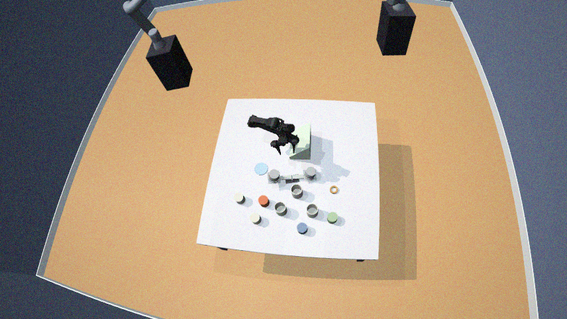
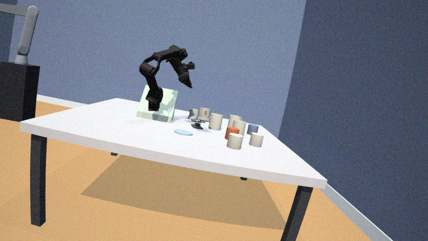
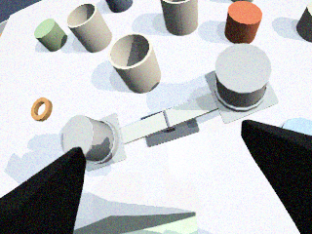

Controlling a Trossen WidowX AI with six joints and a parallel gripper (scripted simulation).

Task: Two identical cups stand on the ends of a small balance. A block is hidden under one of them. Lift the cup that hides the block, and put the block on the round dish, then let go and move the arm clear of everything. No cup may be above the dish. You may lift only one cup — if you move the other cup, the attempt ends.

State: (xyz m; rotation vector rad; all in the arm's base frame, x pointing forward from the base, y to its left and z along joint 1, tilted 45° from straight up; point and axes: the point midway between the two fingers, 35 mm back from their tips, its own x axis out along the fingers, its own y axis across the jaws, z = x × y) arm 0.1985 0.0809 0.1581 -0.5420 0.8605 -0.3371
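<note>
My gripper tip is 70 mm short of the grey cup, 160 mm to the right of it and 180 mm above it. The rest, counted from my gripper tip: teal block: 70 mm ahead, 140 mm to the left, 200 mm below; orange cylinder: 260 mm ahead, 210 mm to the right, 200 mm below; pale blue dish: 20 mm behind, 220 mm to the right, 240 mm below.
</note>
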